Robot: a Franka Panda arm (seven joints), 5 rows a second.
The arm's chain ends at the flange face. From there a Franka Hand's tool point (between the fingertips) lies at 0.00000 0.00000 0.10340 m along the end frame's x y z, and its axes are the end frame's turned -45 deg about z.
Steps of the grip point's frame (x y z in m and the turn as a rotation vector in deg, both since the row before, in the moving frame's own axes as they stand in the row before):
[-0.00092, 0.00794, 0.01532, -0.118, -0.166, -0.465]
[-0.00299, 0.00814, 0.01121, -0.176, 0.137, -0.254]
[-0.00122, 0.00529, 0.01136, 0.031, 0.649, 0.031]
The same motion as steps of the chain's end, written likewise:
[0.00502, 0.00590, 0.01532, -0.201, -0.034, -0.465]
[0.00324, 0.00782, 0.01121, -0.028, 0.221, -0.254]
[0.00209, 0.00547, 0.01137, 0.481, 0.437, 0.031]

